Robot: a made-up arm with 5 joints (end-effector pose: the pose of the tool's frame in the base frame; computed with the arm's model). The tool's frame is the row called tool.
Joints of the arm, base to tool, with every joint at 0 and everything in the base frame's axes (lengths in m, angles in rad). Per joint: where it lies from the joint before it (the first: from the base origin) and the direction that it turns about. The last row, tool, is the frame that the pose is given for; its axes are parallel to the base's.
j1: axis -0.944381 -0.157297 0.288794 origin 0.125 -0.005 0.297
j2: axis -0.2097 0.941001 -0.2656 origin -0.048 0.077 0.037
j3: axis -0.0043 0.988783 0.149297 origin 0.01 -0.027 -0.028
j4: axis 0 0 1 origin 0.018 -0.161 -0.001
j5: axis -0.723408 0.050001 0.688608 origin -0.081 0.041 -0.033
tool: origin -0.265 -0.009 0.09
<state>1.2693 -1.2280 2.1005 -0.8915 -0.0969</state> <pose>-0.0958 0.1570 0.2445 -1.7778 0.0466 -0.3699</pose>
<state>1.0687 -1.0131 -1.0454 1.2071 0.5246</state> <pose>0.3246 -0.2979 0.5254 1.5709 1.9397 -1.6921</pose>
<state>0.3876 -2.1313 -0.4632 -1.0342 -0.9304</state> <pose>-0.0247 0.1461 0.1827 2.5030 -0.8678 0.5444</pose>
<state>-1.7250 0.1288 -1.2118 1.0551 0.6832</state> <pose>-0.2545 0.1391 0.0880 0.0454 -0.7463 -0.2056</pose>
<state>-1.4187 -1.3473 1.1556 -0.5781 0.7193</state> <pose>-0.1403 -0.0718 0.3270 0.7668 -0.0482 -0.0527</pose>
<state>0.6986 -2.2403 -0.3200 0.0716 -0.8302</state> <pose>0.3380 0.0040 0.1108 1.2429 -1.3483 1.6512</pose>
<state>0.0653 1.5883 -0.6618 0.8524 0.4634</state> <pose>-0.0551 -0.1764 0.7325 -0.3195 0.9499 0.8806</pose>
